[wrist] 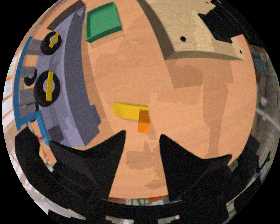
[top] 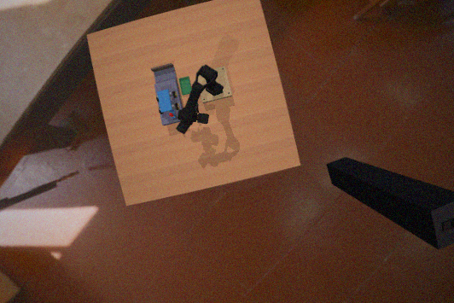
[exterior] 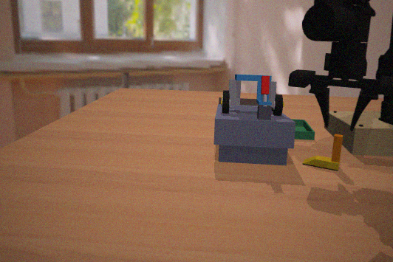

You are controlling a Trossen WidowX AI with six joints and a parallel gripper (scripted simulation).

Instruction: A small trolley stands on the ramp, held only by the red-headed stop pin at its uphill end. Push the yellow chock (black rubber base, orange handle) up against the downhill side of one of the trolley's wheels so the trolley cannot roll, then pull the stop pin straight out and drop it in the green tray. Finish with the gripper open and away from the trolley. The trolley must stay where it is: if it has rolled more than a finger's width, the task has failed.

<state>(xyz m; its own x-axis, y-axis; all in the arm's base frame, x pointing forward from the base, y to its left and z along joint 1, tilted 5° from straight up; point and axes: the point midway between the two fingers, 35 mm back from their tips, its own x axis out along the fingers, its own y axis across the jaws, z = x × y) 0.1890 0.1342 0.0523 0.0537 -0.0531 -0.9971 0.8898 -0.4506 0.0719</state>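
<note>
Right now the yellow chock is 6 cm below my gripper tip, 2 cm ahead of it and 1 cm to the right of it. Also, from my gripper tip: trolley: 15 cm to the right, 14 cm ahead, 3 cm above; red-headed stop pin: 13 cm ahead, 5 cm to the right, 5 cm above.
</note>
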